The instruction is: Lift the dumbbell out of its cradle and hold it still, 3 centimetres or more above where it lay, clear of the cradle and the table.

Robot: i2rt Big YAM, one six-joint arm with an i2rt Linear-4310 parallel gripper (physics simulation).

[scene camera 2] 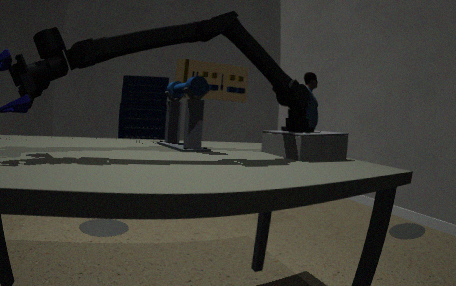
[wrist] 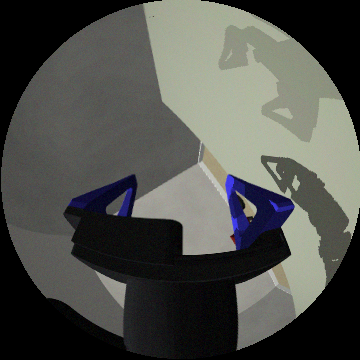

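Note:
The blue dumbbell lies level across the tops of the two grey posts of its cradle, in the middle of the scene view. The cradle stands on a thin base plate on the table. My gripper is open and empty, with its two blue fingers wide apart. It is at the far left of the scene view, well to the left of the dumbbell and at about its height in the picture. Part of the fingers is cut off by the frame edge. The dumbbell and cradle do not show in the wrist view.
The pale table carries the cradle and the grey box under the arm's base at right. The arm arches above the dumbbell. A person, a dark blue cabinet and a tan tool board are behind the table.

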